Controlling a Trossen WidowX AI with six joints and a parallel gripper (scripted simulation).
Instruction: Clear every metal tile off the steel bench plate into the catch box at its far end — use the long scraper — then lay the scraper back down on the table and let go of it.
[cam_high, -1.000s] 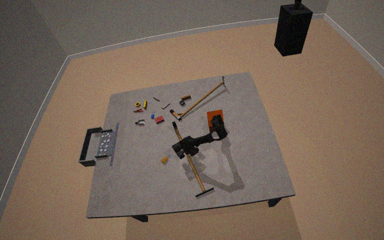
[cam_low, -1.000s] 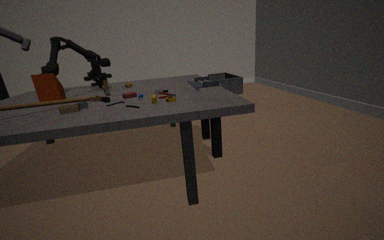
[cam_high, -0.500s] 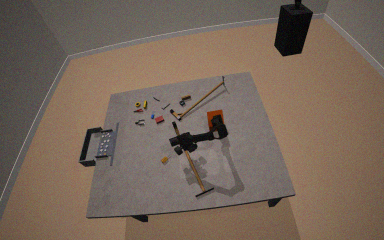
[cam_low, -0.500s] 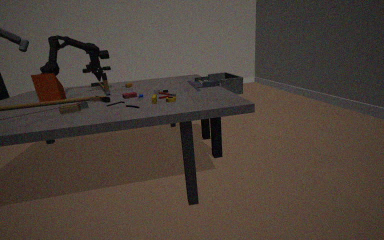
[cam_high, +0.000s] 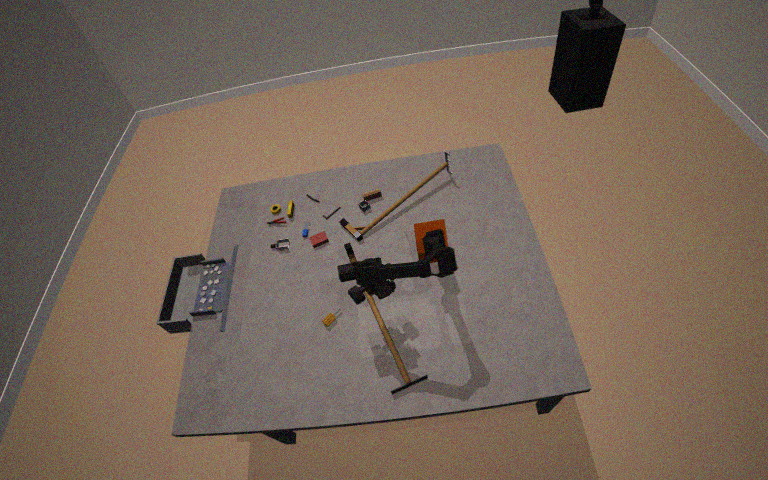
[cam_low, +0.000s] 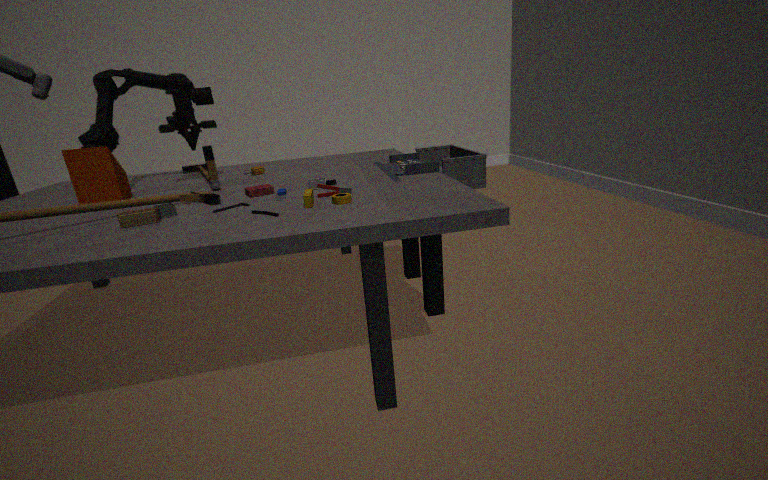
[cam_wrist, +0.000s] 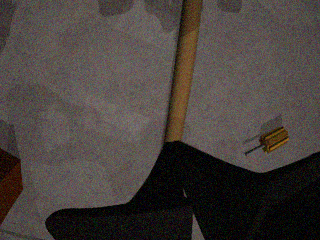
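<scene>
My gripper tip is 2 cm short of the long scraper, 4 cm to the right of it and 6 cm above it. Also, from my gripper tip: blue piece 29 cm ahead, 49 cm to the right, 11 cm below; yellow screwdriver 21 cm ahead, 1 cm to the left, 10 cm below; red block 23 cm ahead, 41 cm to the right, 11 cm below.
</scene>
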